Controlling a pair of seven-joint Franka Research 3 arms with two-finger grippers.
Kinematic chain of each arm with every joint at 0, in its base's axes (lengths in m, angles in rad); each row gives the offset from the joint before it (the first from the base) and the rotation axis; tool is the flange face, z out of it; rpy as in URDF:
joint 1: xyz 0 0 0.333 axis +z
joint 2: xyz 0 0 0 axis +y
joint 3: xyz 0 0 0.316 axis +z
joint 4: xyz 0.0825 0 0 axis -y
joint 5: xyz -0.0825 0 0.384 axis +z
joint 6: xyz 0 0 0 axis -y
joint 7: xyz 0.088 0 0 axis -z
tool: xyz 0 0 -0.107 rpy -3.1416 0 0
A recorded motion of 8 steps. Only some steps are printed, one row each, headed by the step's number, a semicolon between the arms.
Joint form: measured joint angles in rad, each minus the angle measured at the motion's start. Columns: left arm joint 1, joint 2, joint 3, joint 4, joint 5, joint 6, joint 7; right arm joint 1, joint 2, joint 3, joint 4, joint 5, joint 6, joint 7.
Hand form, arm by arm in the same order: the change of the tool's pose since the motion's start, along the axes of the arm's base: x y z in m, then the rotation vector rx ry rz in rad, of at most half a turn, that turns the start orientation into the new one. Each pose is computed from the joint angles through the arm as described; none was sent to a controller.
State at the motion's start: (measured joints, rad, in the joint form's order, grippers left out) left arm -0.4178 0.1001 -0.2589 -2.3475 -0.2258 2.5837 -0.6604; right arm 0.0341 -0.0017 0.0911 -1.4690 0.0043 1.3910 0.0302
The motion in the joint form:
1: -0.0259 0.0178 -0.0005 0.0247 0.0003 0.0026 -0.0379; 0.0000 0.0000 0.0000 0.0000 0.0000 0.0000 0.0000
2: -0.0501 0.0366 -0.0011 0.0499 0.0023 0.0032 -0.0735; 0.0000 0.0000 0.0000 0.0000 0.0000 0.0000 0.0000
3: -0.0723 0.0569 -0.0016 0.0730 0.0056 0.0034 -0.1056; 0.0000 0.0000 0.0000 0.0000 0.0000 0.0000 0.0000
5: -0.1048 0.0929 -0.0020 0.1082 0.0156 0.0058 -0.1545; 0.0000 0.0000 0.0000 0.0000 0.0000 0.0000 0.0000
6: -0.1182 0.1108 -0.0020 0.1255 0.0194 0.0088 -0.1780; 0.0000 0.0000 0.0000 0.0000 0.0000 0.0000 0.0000
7: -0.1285 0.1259 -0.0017 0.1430 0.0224 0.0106 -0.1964; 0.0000 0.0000 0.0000 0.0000 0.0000 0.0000 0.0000
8: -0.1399 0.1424 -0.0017 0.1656 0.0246 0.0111 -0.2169; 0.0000 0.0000 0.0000 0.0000 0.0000 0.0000 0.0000
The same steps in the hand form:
1: -0.0025 -0.0157 0.0014 -0.0104 0.0027 0.0115; 0.0000 0.0000 0.0000 0.0000 0.0000 0.0000
2: -0.0050 -0.0308 0.0021 -0.0189 0.0070 0.0209; 0.0000 0.0000 0.0000 0.0000 0.0000 0.0000
3: -0.0079 -0.0447 0.0011 -0.0244 0.0135 0.0279; 0.0000 0.0000 0.0000 0.0000 0.0000 0.0000
5: -0.0124 -0.0651 -0.0032 -0.0288 0.0241 0.0372; 0.0000 0.0000 0.0000 0.0000 0.0000 0.0000
6: -0.0138 -0.0740 -0.0053 -0.0323 0.0286 0.0452; 0.0000 0.0000 0.0000 0.0000 0.0000 0.0000
7: -0.0138 -0.0816 -0.0061 -0.0369 0.0307 0.0521; 0.0000 0.0000 0.0000 0.0000 0.0000 0.0000
8: -0.0135 -0.0908 -0.0057 -0.0441 0.0327 0.0603; 0.0000 0.0000 0.0000 0.0000 0.0000 0.0000

